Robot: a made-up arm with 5 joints. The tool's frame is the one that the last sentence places.
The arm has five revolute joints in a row. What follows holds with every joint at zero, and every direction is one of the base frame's.
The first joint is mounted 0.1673 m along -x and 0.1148 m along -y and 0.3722 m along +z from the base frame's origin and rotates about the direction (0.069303, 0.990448, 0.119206), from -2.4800 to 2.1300 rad.
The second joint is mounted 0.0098 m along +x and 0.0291 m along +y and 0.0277 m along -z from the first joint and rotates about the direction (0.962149, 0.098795, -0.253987), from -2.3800 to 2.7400 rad.
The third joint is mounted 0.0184 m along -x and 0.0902 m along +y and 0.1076 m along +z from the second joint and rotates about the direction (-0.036, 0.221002, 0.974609), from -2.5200 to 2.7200 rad.
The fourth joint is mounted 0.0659 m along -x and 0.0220 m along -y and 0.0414 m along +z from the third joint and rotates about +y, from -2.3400 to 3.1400 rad.
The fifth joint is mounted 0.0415 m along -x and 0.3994 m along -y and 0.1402 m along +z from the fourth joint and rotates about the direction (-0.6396, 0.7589, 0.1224), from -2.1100 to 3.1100 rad.
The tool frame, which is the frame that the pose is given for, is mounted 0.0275 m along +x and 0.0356 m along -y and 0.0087 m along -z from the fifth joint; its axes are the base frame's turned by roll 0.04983, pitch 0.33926 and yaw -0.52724 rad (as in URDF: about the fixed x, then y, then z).
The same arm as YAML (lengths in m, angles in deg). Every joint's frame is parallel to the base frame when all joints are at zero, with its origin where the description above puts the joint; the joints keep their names.
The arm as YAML. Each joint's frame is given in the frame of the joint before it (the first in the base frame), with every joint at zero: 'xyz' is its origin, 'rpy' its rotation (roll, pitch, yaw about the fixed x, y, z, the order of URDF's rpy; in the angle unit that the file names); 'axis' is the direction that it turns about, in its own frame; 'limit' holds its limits. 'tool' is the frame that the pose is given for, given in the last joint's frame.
units:
  length: m
  angle: deg
joints:
  - name: joint 1
    type: revolute
    origin:
      xyz: [-0.1673, -0.1148, 0.3722]
      rpy: [0.0, 0.0, 0.0]
    axis: [0.069303, 0.990448, 0.119206]
    limit:
      lower: -142.09
      upper: 122.04
  - name: joint 2
    type: revolute
    origin:
      xyz: [0.0098, 0.0291, -0.0277]
      rpy: [0.0, 0.0, 0.0]
    axis: [0.962141, 0.098804, -0.254011]
    limit:
      lower: -136.36
      upper: 156.99
  - name: joint 3
    type: revolute
    origin:
      xyz: [-0.0184, 0.0902, 0.1076]
      rpy: [0.0, 0.0, 0.0]
    axis: [-0.036, 0.221002, 0.974609]
    limit:
      lower: -144.39
      upper: 155.84
  - name: joint 4
    type: revolute
    origin:
      xyz: [-0.0659, -0.022, 0.0414]
      rpy: [0.0, 0.0, 0.0]
    axis: [0.0, 1.0, 0.0]
    limit:
      lower: -134.07
      upper: 179.91
  - name: joint 5
    type: revolute
    origin:
      xyz: [-0.0415, -0.3994, 0.1402]
      rpy: [0.0, 0.0, 0.0]
    axis: [-0.6396, 0.7589, 0.1224]
    limit:
      lower: -120.89
      upper: 178.19
tool:
  origin:
    xyz: [0.0275, -0.0356, -0.0087]
    rpy: [2.86, 19.44, -30.21]

